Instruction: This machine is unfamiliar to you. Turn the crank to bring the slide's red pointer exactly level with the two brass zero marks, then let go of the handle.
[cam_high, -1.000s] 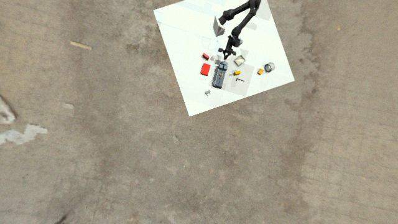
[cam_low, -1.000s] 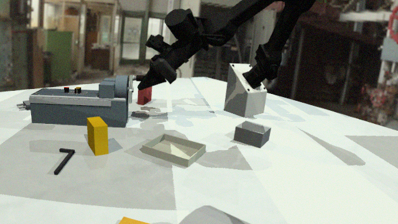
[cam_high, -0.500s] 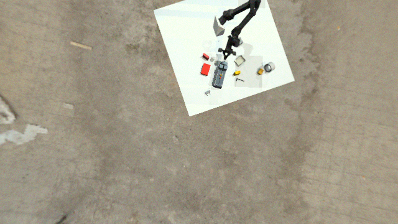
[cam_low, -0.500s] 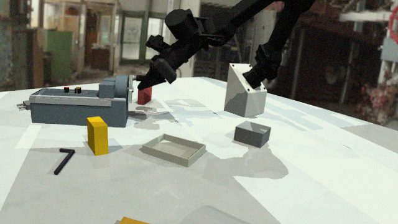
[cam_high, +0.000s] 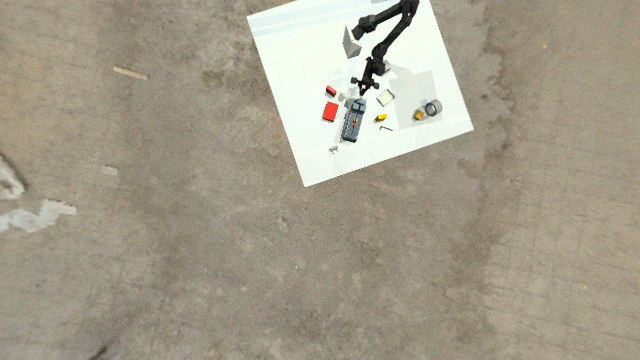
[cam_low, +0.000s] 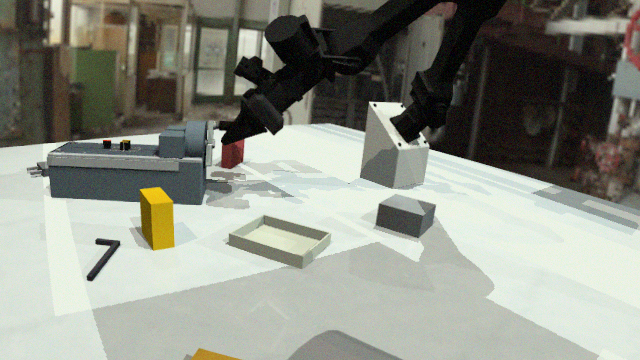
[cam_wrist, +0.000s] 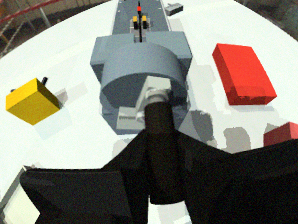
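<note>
The dark crank handle is 1 cm behind my gripper tip, 1 cm to the left of it and 3 cm above it. From my gripper tip the other things lie so: red pointer: 15 cm ahead, 12 cm to the right, 1 cm below; shallow grey tray: 6 cm ahead, 20 cm to the left, 9 cm below; yellow block: 18 cm ahead, 9 cm to the left, 6 cm below.
</note>
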